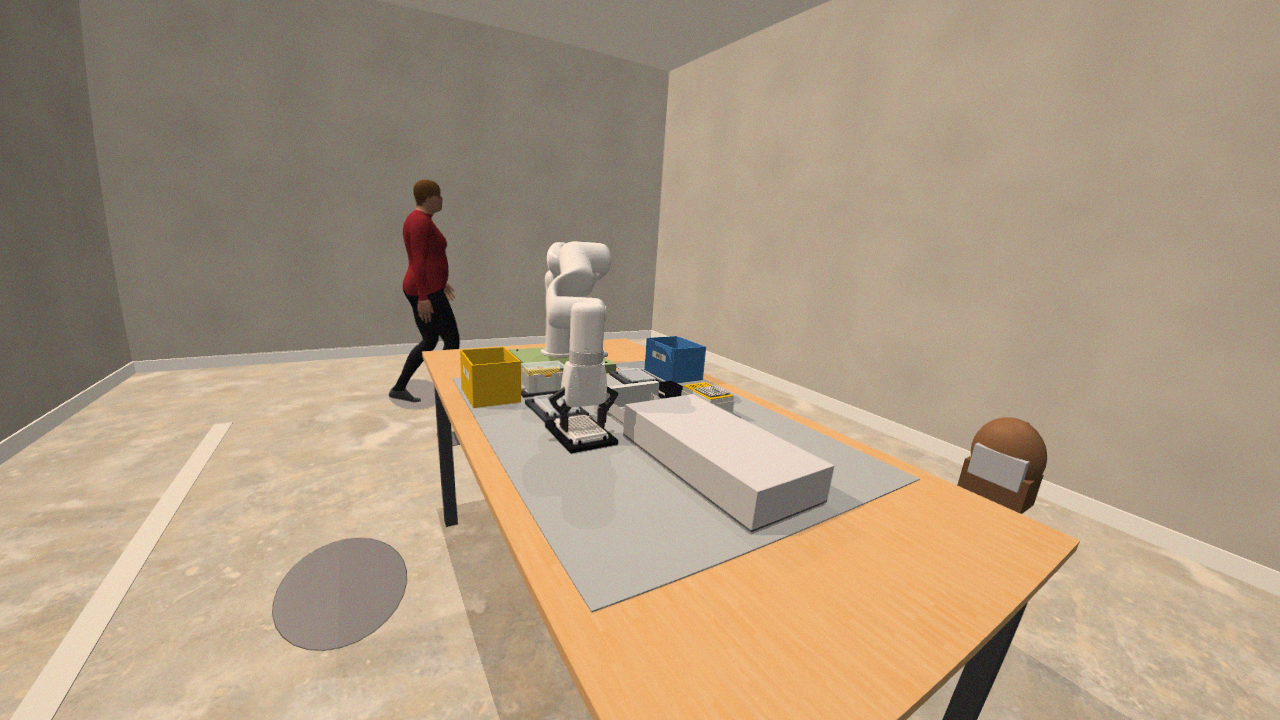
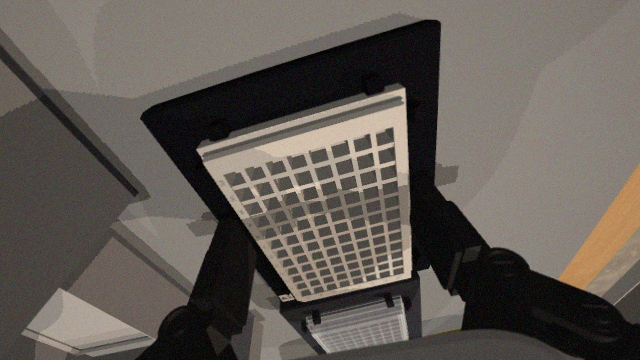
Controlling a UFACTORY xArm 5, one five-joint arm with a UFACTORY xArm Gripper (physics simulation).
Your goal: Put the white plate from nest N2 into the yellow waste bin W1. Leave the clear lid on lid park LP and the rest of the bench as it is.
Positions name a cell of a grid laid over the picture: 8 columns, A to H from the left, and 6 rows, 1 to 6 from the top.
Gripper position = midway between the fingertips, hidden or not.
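In image 1 you've got the gripper (image 1: D4), and there's a long pale box (image 1: E4) as well as a yellow-topped rack (image 1: E4). Image 2 has the gripper again (image 2: E4), plus the long pale box (image 2: A5) and a grey mat (image 2: G3), but the yellow-topped rack is out of frame in image 2.
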